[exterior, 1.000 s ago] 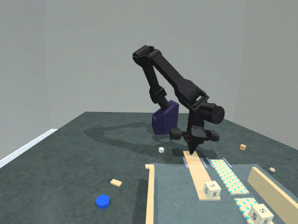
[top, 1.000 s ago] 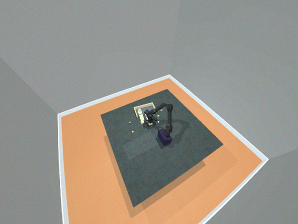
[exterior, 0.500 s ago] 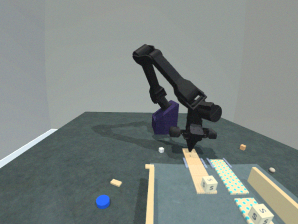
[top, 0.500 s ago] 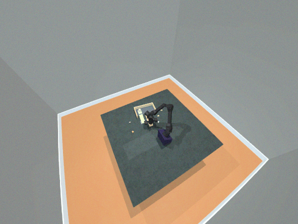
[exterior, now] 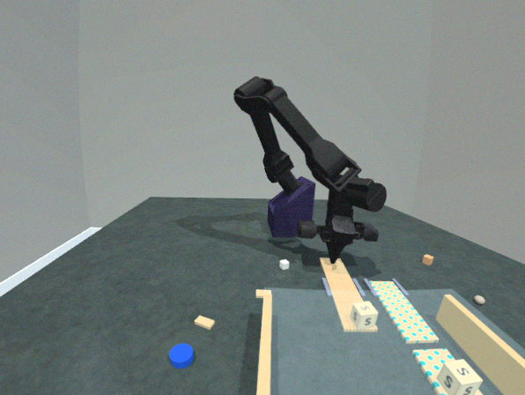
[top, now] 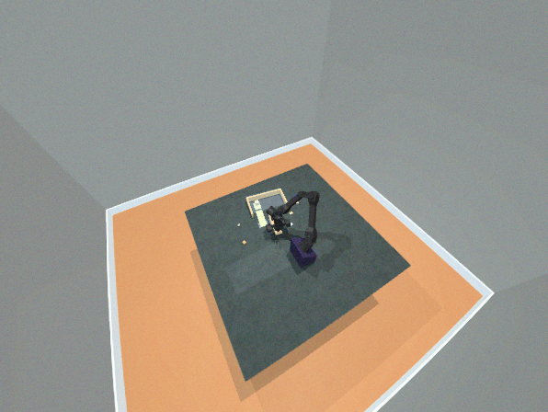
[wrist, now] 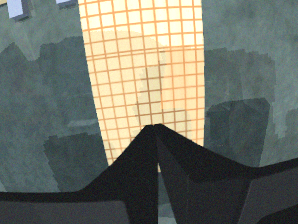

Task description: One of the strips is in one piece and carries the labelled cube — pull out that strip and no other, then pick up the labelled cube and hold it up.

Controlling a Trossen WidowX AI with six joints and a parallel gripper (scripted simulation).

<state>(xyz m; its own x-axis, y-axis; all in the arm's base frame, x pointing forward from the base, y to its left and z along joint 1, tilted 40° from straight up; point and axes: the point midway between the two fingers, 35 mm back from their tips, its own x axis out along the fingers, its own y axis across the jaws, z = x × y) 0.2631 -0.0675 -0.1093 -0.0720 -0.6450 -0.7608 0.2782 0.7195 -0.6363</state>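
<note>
The dotted strip lies 180 mm ahead of my gripper tip and 50 mm to the left of it. Also, from my gripper tip: pebble (220 mm ahead, 230 mm to the left); white cube (10 mm behind, 120 mm to the right); orange cube (50 mm ahead, 270 mm to the left).
</note>
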